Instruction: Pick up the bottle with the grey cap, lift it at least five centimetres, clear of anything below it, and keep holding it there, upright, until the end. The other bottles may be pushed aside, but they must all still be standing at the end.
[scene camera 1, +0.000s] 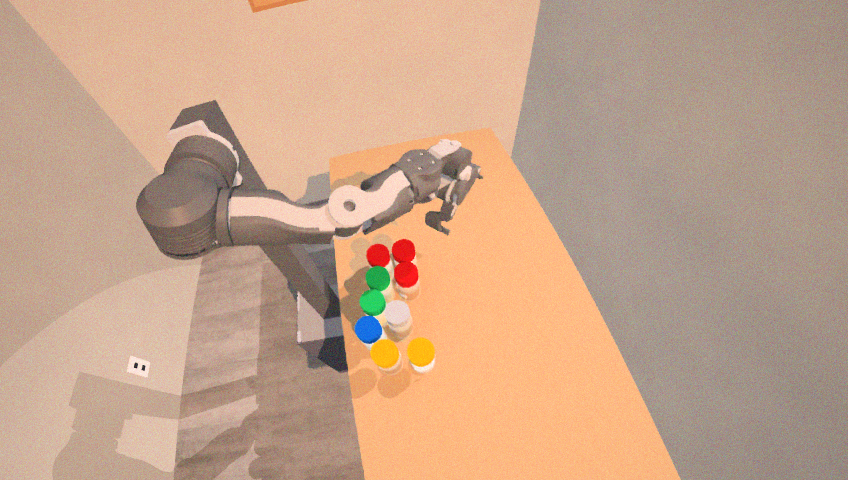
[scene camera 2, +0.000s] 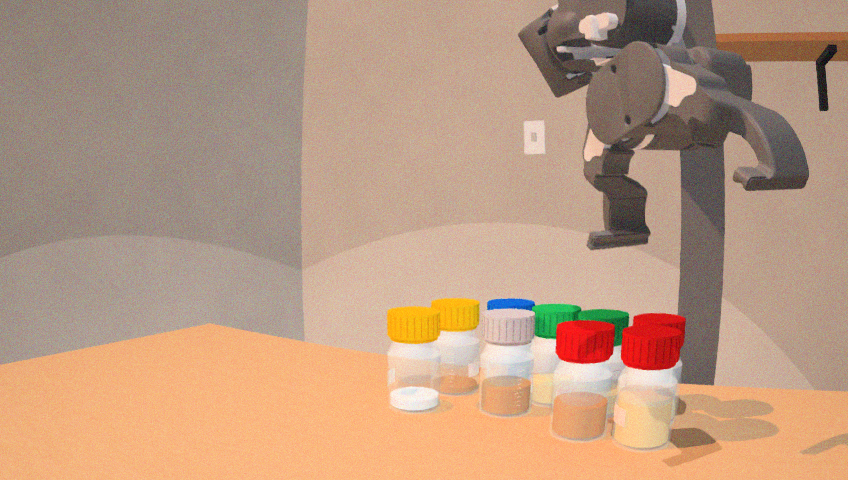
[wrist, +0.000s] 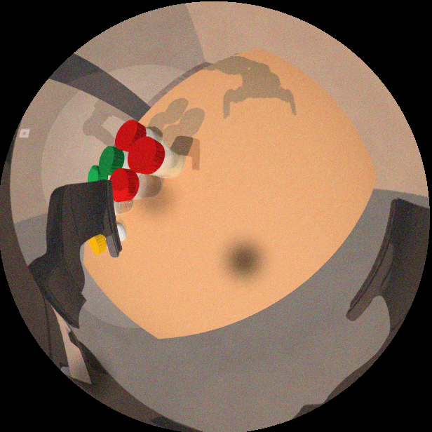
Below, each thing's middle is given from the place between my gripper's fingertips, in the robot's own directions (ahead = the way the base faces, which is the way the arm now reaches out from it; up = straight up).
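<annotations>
Position of my hand relative to the grey-capped bottle (scene camera 2: 507, 362): 15 cm above it, 19 cm to the left of it, 17 cm past it.
</annotations>
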